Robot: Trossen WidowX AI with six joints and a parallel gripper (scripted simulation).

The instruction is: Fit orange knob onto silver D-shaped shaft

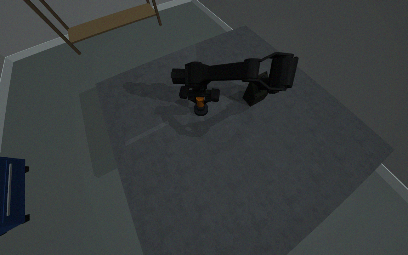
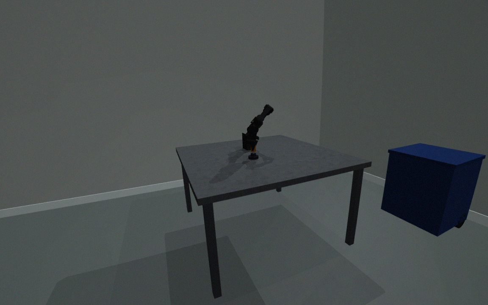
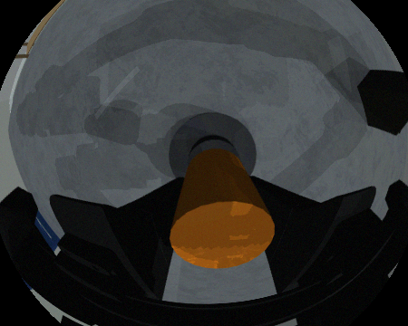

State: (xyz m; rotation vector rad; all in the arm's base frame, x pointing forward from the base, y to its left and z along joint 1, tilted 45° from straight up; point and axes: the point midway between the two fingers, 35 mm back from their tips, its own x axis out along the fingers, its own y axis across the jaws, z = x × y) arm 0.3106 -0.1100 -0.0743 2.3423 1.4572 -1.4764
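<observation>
The pedestal is 40 mm below my gripper tip. The rest, counted from my gripper tip: orange knob: 40 mm above.
</observation>
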